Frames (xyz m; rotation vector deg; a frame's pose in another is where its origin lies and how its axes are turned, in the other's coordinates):
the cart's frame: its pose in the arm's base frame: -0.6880 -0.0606 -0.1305 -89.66 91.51 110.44
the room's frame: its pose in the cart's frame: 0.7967 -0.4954 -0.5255 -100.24 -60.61 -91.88
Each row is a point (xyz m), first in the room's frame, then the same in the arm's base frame.
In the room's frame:
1: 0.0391 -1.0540 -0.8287
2: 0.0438 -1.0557 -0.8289
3: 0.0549 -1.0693 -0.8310
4: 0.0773 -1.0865 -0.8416
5: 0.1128 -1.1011 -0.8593
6: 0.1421 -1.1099 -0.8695
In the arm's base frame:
1: 0.2316 0.0249 0.0117
2: 0.2286 0.0285 0.0133
3: 0.2229 0.0387 0.0266
4: 0.2155 0.0630 0.0429
5: 0.2040 0.1015 0.0559
6: 0.1912 0.1301 0.0638

